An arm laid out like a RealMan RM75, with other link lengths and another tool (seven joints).
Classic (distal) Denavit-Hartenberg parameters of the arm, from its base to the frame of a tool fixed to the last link. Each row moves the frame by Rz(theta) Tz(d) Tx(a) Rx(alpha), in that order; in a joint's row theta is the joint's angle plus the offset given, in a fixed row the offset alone. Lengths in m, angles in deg.
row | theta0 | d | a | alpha
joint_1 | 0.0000 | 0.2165 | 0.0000 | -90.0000
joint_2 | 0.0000 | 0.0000 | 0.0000 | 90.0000
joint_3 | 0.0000 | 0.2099 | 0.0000 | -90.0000
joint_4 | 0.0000 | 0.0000 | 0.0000 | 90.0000
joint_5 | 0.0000 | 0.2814 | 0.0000 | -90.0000
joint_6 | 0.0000 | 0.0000 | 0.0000 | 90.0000
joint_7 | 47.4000 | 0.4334 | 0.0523 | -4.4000
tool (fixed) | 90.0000 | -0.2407 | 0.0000 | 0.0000
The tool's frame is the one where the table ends.
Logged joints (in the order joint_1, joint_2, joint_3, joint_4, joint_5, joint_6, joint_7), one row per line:
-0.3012, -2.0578, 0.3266, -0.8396, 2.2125, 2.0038, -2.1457
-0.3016, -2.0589, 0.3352, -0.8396, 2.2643, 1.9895, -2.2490
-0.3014, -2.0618, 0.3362, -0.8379, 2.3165, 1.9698, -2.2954
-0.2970, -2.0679, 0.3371, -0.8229, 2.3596, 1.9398, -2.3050
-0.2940, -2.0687, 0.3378, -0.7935, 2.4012, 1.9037, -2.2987
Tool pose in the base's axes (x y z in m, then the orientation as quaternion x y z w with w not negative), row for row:
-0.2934, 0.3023, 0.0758, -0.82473, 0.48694, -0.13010, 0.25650
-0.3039, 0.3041, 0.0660, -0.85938, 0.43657, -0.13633, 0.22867
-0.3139, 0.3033, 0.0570, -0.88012, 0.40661, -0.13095, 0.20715
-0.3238, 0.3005, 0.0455, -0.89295, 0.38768, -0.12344, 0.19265
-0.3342, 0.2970, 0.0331, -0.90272, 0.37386, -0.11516, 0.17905
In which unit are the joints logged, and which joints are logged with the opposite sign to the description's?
The joints are logged in radians. Opposite sign: joint_4.
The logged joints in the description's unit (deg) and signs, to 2 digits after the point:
-17.26, -117.90, 18.71, 48.11, 126.77, 114.81, -122.94
-17.28, -117.97, 19.21, 48.11, 129.73, 113.99, -128.86
-17.27, -118.13, 19.26, 48.01, 132.73, 112.86, -131.52
-17.02, -118.48, 19.31, 47.15, 135.20, 111.14, -132.07
-16.84, -118.53, 19.35, 45.46, 137.58, 109.07, -131.71

